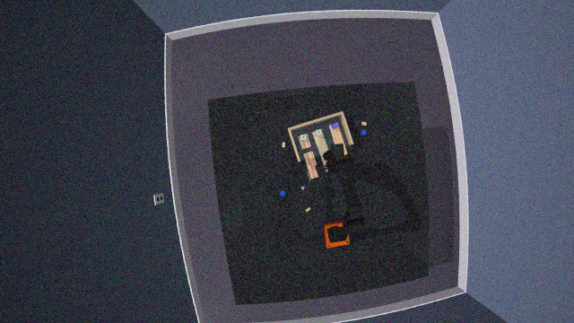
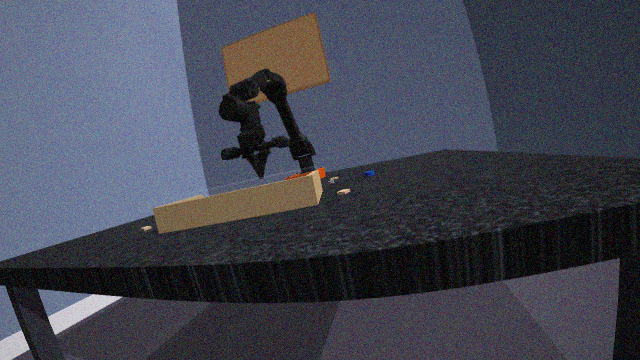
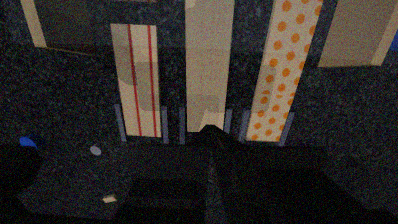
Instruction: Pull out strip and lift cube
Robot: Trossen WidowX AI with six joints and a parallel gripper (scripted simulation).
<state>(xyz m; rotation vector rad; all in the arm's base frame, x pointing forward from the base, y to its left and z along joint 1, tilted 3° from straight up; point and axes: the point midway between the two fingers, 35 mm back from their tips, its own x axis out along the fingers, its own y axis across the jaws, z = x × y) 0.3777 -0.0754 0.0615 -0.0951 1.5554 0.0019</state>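
Right now the strip is 90 mm to the right of my gripper tip, 90 mm ahead of it and 60 mm below it.
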